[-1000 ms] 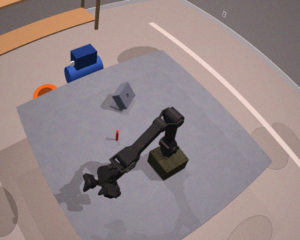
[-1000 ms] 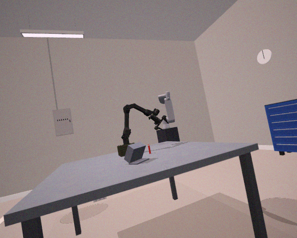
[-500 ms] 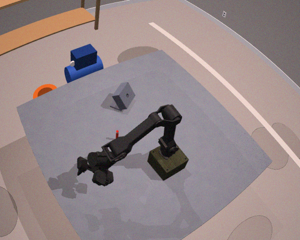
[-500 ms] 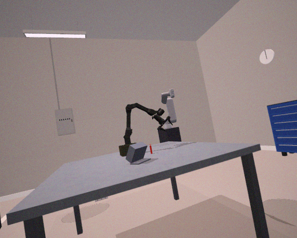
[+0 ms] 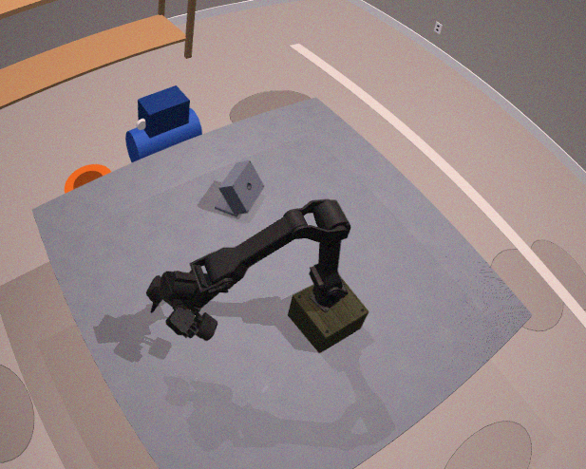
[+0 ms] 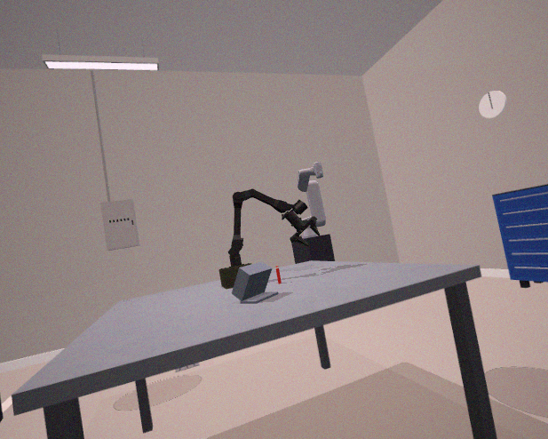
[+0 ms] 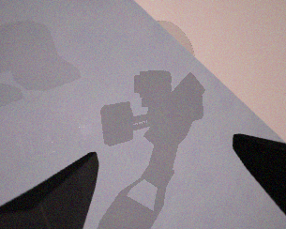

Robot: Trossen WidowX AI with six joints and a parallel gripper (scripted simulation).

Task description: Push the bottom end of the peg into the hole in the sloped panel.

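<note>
The peg lies 31 cm to the right of my gripper tip, 10 cm below it and 9 cm ahead of it. Round my gripper tip: grey sloped panel: 52 cm to the right, 28 cm ahead, 9 cm below.
</note>
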